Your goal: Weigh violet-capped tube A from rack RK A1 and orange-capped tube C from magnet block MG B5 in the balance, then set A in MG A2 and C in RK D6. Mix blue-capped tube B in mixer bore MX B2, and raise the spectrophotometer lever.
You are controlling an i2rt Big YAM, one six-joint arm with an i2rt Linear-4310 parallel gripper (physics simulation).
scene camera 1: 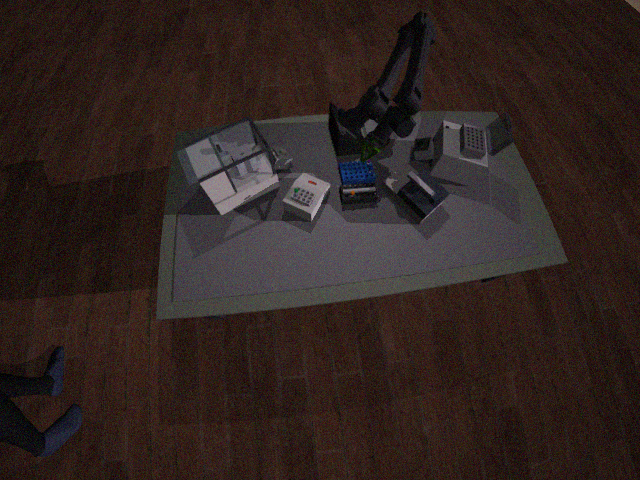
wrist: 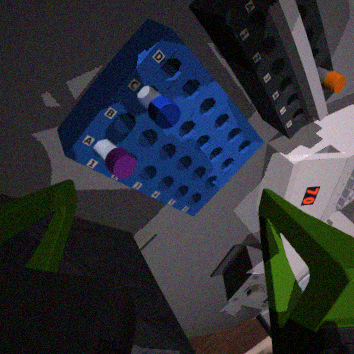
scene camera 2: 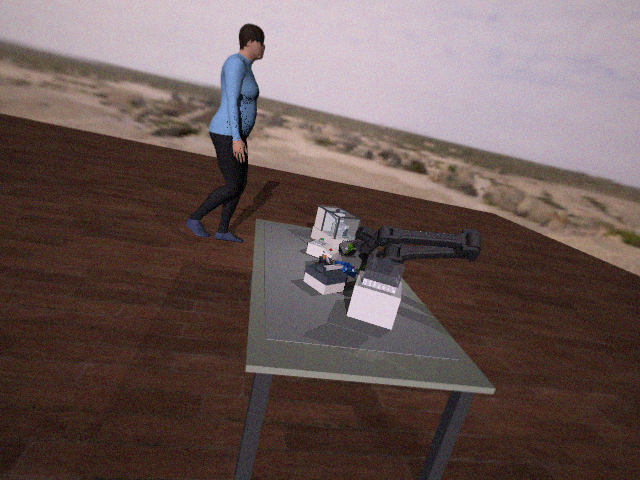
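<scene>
The violet-capped tube stands in hole A1 of the blue rack. The blue-capped tube stands in row C of that rack, at the column 1 end. The orange-capped tube is at the black magnet block, beyond its pale bar. My gripper is open and empty, above and beside the rack's row A side, apart from the tubes. The glass-walled balance stands at the left in scene camera 1. The mixer bore and spectrophotometer lever cannot be told apart.
A white keypad unit reads 70 in the wrist view. A small grey device is near the balance. A dark-topped box and a white box with a well grid stand right of the rack. A person is beyond the table.
</scene>
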